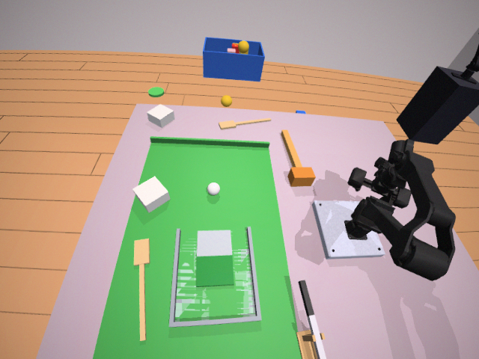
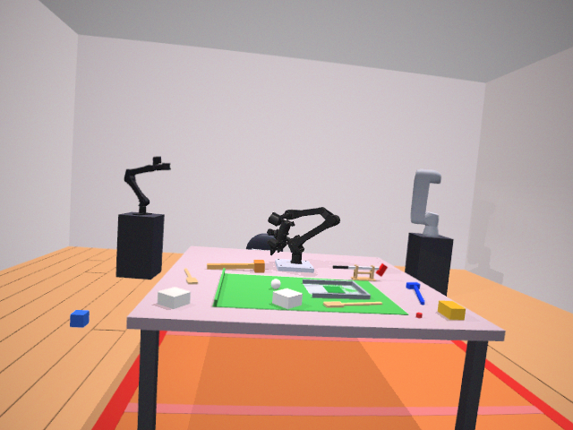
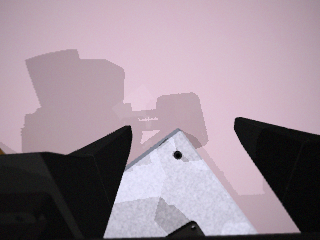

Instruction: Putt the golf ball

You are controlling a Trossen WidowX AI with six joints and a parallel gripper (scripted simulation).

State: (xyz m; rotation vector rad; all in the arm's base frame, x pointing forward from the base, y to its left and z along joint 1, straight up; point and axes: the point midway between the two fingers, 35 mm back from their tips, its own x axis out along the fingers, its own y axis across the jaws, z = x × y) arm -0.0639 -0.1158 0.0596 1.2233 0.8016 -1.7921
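Right now the red putter is 26 cm ahead of my gripper tip, 44 cm to the left of it and 1 cm above it. Also, from my gripper tip: white golf ball 54 cm ahead, 1 cm to the left, 3 cm below; then dark green wall 58 cm ahead, 23 cm to the right, 4 cm below.
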